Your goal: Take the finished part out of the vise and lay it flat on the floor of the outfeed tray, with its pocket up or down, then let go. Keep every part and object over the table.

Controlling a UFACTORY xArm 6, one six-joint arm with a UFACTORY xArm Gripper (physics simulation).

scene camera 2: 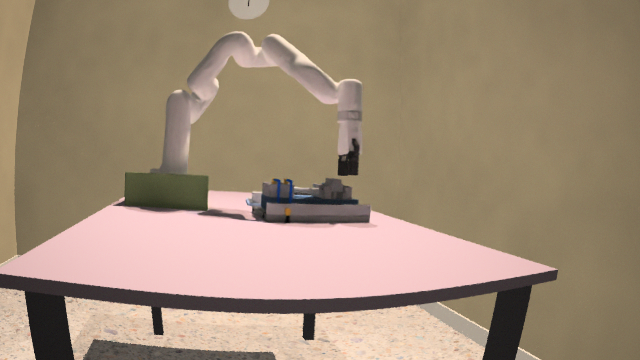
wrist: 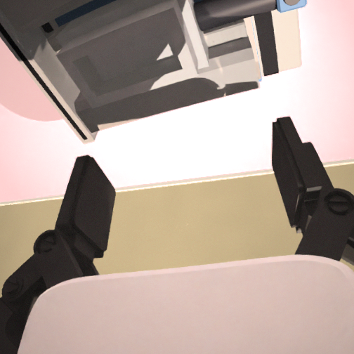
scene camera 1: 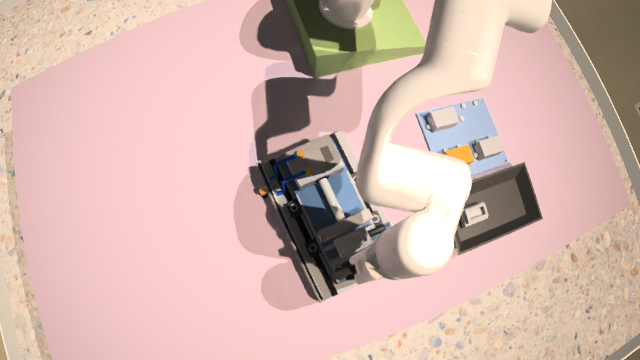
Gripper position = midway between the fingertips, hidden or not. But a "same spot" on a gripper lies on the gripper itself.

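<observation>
You can see my gripper in scene camera 1 (371,262), and it shows in scene camera 2 and the wrist view as well. On my gripper, (scene camera 2: 350,161) and (wrist: 81,231) are the same spot.
</observation>
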